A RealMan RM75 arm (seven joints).
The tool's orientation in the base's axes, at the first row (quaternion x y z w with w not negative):
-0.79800 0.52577 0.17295 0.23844
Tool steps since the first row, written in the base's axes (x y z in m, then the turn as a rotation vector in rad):
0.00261 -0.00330 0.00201 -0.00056 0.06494 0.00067
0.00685 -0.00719 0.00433 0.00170 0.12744 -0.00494
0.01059 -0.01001 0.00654 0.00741 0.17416 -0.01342
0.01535 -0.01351 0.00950 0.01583 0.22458 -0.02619
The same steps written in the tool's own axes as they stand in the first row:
0.00245 -0.00170 -0.00358 -0.04971 -0.02127 0.03598
0.00581 -0.00478 -0.00780 -0.09317 -0.04308 0.07571
0.00823 -0.00772 -0.01130 -0.12184 -0.06223 0.10885
0.01116 -0.01153 -0.01584 -0.15000 -0.08427 0.14755

